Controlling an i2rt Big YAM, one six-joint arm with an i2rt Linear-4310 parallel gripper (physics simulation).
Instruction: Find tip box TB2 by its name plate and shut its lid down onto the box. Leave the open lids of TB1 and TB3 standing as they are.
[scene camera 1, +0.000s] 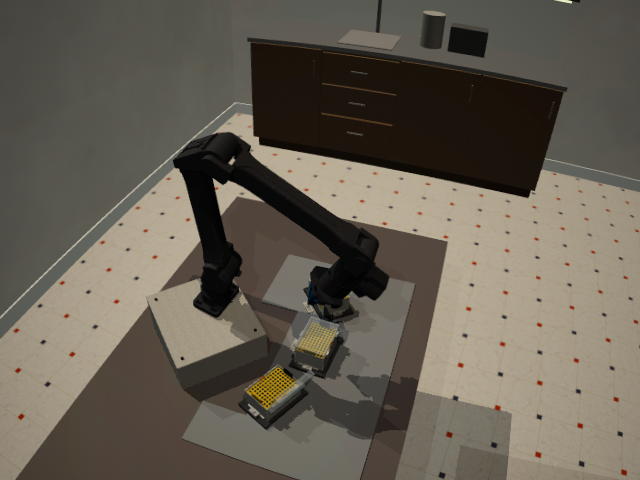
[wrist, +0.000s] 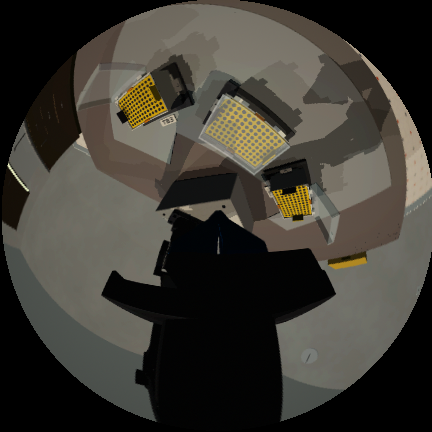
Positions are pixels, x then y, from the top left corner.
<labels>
My gripper shows in scene camera 1 (309, 303) and in the wrist view (217, 215). The same spot on a clear lid: (wrist: 234, 129) is (scene camera 1: 321, 331).
</labels>
